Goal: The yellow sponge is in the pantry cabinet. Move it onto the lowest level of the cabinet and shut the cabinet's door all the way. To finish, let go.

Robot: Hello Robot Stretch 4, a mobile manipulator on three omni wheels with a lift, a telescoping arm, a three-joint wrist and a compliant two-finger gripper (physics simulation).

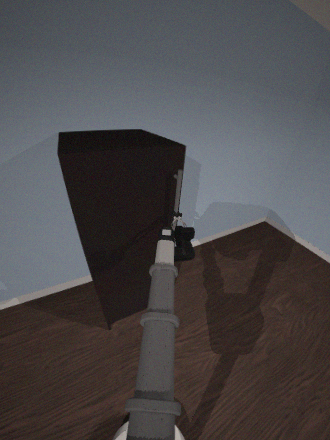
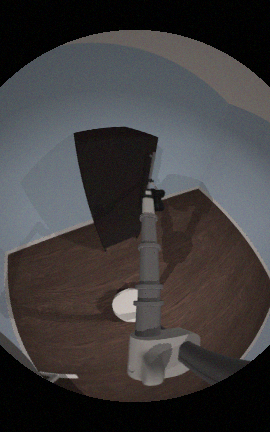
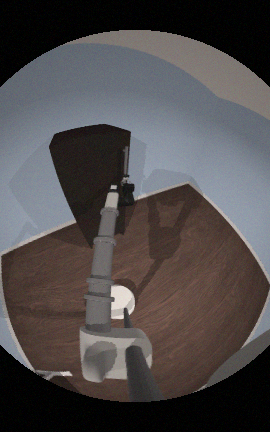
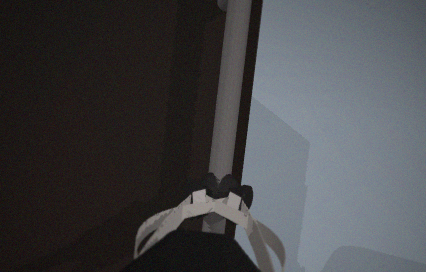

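Pixels of known places: gripper, fingertip midpoint: [image 1: 175, 212] [image 2: 148, 179] [image 3: 124, 174] [image 4: 218, 189]; robot's base at its link origin: [image 2: 130, 304] [image 3: 116, 300].
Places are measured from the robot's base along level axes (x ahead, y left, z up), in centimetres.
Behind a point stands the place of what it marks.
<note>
The dark pantry cabinet [image 1: 120, 200] @(z 114.9, x 78.2, y 21.5 cm) [image 2: 112, 175] @(z 111.2, x 77.9, y 22.1 cm) [image 3: 87, 170] @(z 112.7, x 78.5, y 21.0 cm) [image 4: 100, 100] @(z 110.8, x 86.6, y 7.3 cm) stands against the blue wall. Its front door looks flush with the body, with no gap that I can make out in the dim light. A long grey vertical handle [image 1: 178, 192] @(z 116.3, x 87.9, y -4.7 cm) [image 2: 153, 162] @(z 119.2, x 87.9, y -5.3 cm) [image 3: 126, 160] @(z 116.3, x 88.0, y -5.3 cm) [image 4: 231, 90] @(z 113.0, x 87.9, y -4.8 cm) runs near the door's right edge. My gripper [image 1: 177, 216] @(z 103.5, x 89.4, y -4.5 cm) [image 2: 150, 181] @(z 103.5, x 89.4, y -4.5 cm) [image 3: 126, 177] @(z 103.5, x 89.4, y -4.5 cm) [image 4: 218, 189] @(z 103.5, x 89.4, y -4.5 cm) is at the lower part of the handle. Its fingertips are nearly together and overlap the handle from the front, with no bar visible between them. The yellow sponge and the inside of the cabinet are hidden.
The extended arm [image 1: 157, 345] @(z 115.9, x 22.0, y 0.0 cm) [image 2: 149, 265] @(z 115.9, x 20.1, y 0.1 cm) [image 3: 102, 265] @(z 115.9, x 18.3, y -0.8 cm) reaches over the brown wood floor [image 1: 65, 370] @(z -2.7, x 38.0, y 63.8 cm) [image 2: 65, 285] @(z -2.8, x 9.0, y 87.2 cm) [image 3: 200, 280] @(z -2.8, x 17.9, y -119.8 cm). A white round object [image 2: 125, 304] @(z 18.7, x 0.4, y 5.9 cm) [image 3: 122, 301] @(z 18.7, x 0.9, y -7.2 cm) is on the floor beside the arm. A room corner lies right of the cabinet.
</note>
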